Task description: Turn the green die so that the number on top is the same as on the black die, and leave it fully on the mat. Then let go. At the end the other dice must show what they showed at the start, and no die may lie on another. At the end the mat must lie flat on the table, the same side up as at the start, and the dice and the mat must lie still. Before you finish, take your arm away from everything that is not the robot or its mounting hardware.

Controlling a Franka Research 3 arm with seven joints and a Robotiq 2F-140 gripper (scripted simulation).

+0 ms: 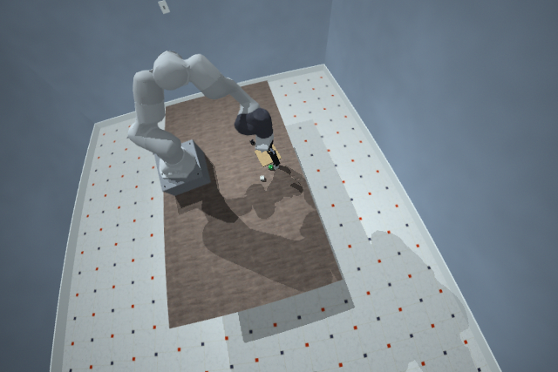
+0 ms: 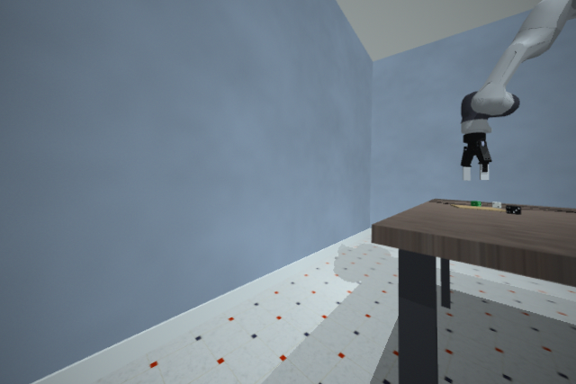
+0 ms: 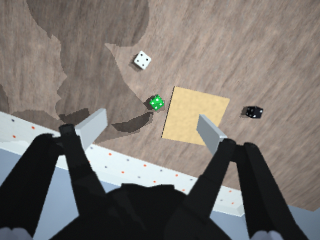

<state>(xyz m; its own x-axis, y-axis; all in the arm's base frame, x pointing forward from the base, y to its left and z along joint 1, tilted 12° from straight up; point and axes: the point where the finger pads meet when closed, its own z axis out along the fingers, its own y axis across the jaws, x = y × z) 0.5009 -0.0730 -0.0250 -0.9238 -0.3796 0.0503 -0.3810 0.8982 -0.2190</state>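
Right now the green die is 110 mm below my hand. Also, from my hand: white die 70 mm behind, 60 mm to the right, 110 mm below; tan mat 110 mm to the left, 130 mm below; black die 90 mm behind, 230 mm to the left, 110 mm below.
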